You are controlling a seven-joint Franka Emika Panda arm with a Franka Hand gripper.
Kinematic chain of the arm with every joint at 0, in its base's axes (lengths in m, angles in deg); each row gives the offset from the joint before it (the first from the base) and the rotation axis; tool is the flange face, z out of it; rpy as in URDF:
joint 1: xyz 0 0 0.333 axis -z
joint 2: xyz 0 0 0 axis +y
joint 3: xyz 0 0 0.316 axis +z
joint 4: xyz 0.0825 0 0 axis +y
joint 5: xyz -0.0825 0 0.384 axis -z
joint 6: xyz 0 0 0 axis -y
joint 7: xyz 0.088 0 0 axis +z
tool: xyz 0 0 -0.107 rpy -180 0 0
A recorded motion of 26 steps. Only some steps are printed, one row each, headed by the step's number.
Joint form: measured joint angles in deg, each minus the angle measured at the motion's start. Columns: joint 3, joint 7, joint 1, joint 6, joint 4, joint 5, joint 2.
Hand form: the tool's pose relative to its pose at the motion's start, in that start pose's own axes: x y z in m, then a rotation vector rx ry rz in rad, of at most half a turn. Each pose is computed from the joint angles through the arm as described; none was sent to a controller.
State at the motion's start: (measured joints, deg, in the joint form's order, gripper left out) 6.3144 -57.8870 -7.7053 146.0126 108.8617 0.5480 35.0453
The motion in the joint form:
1: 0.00 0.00 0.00 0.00 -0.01 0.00 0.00
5: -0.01 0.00 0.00 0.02 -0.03 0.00 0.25
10: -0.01 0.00 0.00 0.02 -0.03 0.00 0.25
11: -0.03 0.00 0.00 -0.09 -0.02 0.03 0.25
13: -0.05 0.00 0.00 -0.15 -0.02 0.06 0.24
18: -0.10 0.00 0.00 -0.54 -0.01 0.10 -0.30
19: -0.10 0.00 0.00 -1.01 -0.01 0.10 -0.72
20: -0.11 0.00 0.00 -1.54 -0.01 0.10 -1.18
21: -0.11 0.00 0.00 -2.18 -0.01 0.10 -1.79
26: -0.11 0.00 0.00 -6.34 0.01 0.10 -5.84
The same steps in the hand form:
1: 0.0000 -0.0001 -0.0001 0.0001 0.0001 0.0000
5: -0.0001 0.0006 0.0025 -0.0028 -0.0021 0.0004
10: -0.0001 0.0006 0.0025 -0.0028 -0.0021 0.0004
11: -0.0001 0.0009 0.0027 -0.0048 -0.0028 0.0003
13: 0.0000 0.0011 0.0027 -0.0058 -0.0028 0.0001
18: 0.0008 0.0005 -0.0025 -0.0048 0.0000 -0.0004
19: 0.0008 0.0001 -0.0064 -0.0059 0.0001 -0.0008
20: 0.0010 -0.0002 -0.0106 -0.0075 0.0002 -0.0011
21: 0.0010 -0.0008 -0.0162 -0.0085 0.0007 -0.0017
26: 0.0007 -0.0034 -0.0541 -0.0146 0.0052 -0.0054

